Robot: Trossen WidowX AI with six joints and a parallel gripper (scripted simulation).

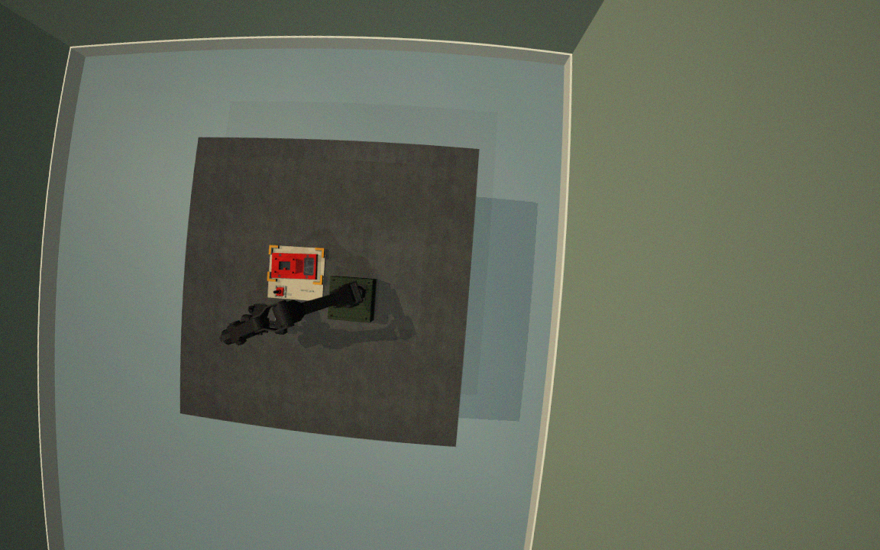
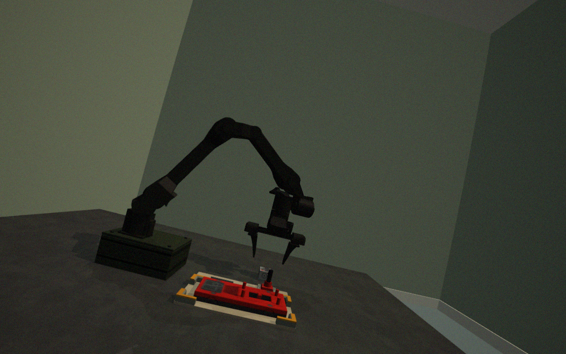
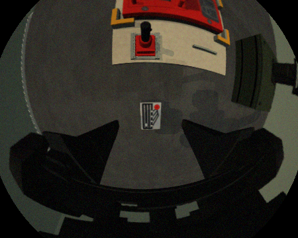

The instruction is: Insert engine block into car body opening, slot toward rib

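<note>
Right now the grey engine block is 50 mm below my gripper tip. The rest, counted from my gripper tip: beige base plate (40 mm behind, 220 mm to the right, 50 mm below); black post (10 mm ahead, 120 mm to the right, 20 mm below).
</note>
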